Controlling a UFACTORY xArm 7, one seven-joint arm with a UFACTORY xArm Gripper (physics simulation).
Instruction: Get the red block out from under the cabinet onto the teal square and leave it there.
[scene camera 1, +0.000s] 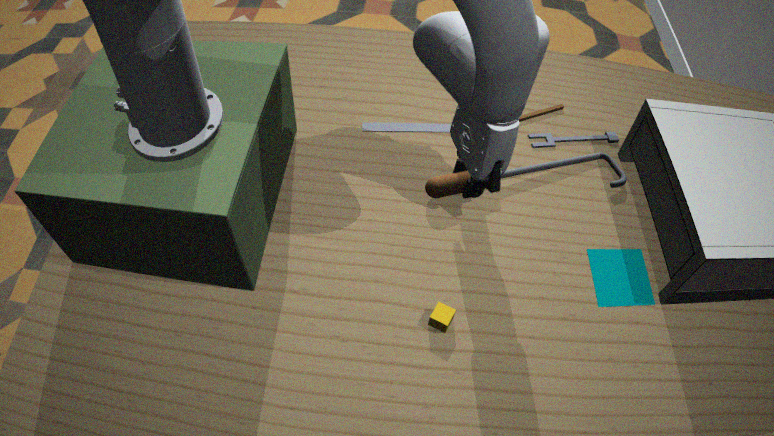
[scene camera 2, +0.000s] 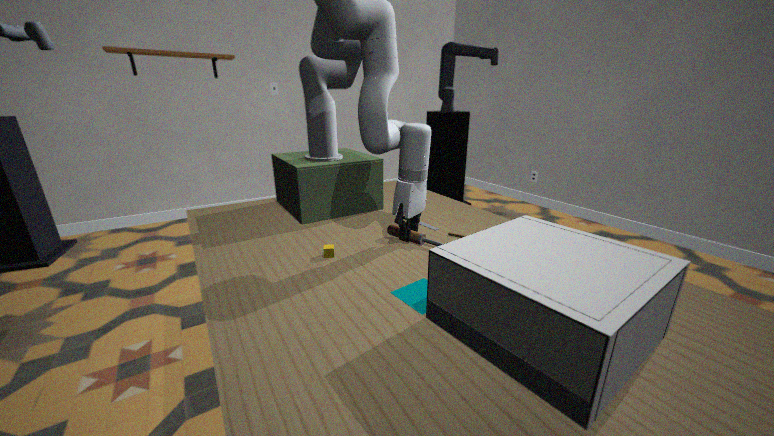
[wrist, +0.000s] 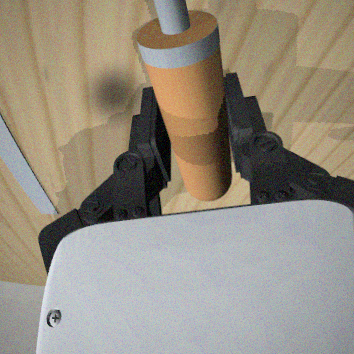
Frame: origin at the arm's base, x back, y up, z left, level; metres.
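Seen in the pictures: gripper, between the fingertips: (scene camera 1: 466, 185) (scene camera 2: 408, 238) (wrist: 193, 101); arm's base, origin of its link: (scene camera 1: 175, 124) (scene camera 2: 323, 158).
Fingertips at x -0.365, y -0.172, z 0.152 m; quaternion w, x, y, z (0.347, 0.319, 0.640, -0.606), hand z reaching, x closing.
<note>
Offsets run from my fingertips to a thing's top centre. "spot": to the spot under its first point.
My gripper (scene camera 1: 482, 186) (scene camera 2: 407, 232) (wrist: 193, 101) is shut on the brown handle of a hooked tool {dy +0.028, dx -0.100, dz +0.033 m} (scene camera 1: 446, 184) (scene camera 2: 393, 230) (wrist: 187, 82). The tool's grey shaft points toward the cabinet {dy +0.128, dx -0.418, dz +0.064 m} (scene camera 1: 720, 178) (scene camera 2: 557, 270). Its bent tip is left of the cabinet's near-side opening in scene camera 1, apart from the cabinet and seemingly a little above the table. The teal square {spot: dy -0.007, dx -0.245, dz -0.091 m} (scene camera 1: 612, 278) (scene camera 2: 414, 293) lies flat on the table in front of the cabinet, partly hidden by it in scene camera 2. The red block does not show in any view; the cabinet hides the space beneath it.
A yellow block {dy +0.017, dx -0.013, dz -0.224 m} (scene camera 1: 442, 315) (scene camera 2: 328, 251) stands on the table. A grey forked tool {dy +0.000, dx -0.164, dz +0.166 m} (scene camera 1: 582, 138), a thin brown stick {dy -0.001, dx -0.069, dz +0.184 m} (scene camera 1: 544, 112) and a flat grey bar {dy -0.007, dx +0.118, dz +0.094 m} (scene camera 1: 406, 127) (wrist: 22, 172) lie beyond the held tool. The green base box (scene camera 1: 70, 157) (scene camera 2: 330, 189) carries the arm.
</note>
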